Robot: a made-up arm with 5 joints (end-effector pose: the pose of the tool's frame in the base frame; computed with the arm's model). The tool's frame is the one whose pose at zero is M.
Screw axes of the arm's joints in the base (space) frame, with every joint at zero. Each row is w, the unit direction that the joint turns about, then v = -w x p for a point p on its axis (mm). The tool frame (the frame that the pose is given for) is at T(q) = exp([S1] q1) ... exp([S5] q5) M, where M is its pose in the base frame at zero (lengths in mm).
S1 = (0, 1, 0, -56, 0, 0)
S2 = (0, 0, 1, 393, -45, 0)
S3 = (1, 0, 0, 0, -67, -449)
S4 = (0, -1, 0, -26, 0, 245)
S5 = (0, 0, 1, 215, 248, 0)
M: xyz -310 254 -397 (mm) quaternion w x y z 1 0 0 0
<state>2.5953 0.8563 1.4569 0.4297 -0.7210</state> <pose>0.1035 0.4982 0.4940 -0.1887 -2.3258 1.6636</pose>
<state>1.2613 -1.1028 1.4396 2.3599 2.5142</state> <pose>-0.4370 0.2976 0.1739 -1.7985 0.7046 0.4954</pose>
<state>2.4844 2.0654 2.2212 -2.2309 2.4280</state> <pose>-0.5494 -0.1481 0.2873 0.4362 1.4371 1.2997</pose>
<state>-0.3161 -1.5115 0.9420 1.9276 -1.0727</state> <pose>-0.0755 0.3255 -0.1285 -0.4828 1.8942 1.4835</pose>
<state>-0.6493 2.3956 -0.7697 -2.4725 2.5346</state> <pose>0.1300 -0.0174 0.5486 -0.5612 2.2694 1.1413</pose>
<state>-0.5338 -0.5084 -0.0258 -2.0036 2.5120</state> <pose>-0.5716 0.4922 -0.2128 1.8345 -0.0611 1.7319</pose>
